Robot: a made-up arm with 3 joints.
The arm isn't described. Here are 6 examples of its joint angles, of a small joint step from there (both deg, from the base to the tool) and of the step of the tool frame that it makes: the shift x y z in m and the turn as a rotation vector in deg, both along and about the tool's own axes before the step.
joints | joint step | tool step
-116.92 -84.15 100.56 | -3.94 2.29 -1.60 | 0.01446 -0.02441 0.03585 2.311 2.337 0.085
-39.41 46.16 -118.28 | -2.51 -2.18 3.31 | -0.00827 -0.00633 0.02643 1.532 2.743 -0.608
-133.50 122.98 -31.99 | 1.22 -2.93 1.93 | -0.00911 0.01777 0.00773 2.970 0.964 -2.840
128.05 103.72 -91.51 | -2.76 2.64 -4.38 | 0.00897 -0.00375 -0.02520 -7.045 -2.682 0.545
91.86 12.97 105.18 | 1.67 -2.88 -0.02 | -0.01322 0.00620 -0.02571 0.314 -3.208 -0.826
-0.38 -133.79 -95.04 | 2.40 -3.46 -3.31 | -0.01103 0.01189 0.02678 -4.991 3.637 -1.298
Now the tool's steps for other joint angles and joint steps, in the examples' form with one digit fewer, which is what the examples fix.
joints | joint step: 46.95 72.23 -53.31 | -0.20 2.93 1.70
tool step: 0.0072 -0.0174 -0.0168 1.51 -2.36 1.74
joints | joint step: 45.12 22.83 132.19 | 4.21 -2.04 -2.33
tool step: -0.0033 0.0140 -0.0293 -0.76 -4.10 -1.61
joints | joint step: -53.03 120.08 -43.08 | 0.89 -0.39 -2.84
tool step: -0.0022 0.0094 -0.0070 -2.07 -0.04 -0.59
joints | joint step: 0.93 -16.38 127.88 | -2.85 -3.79 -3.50
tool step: -0.0323 -0.0368 -0.0100 -2.60 -1.46 4.42
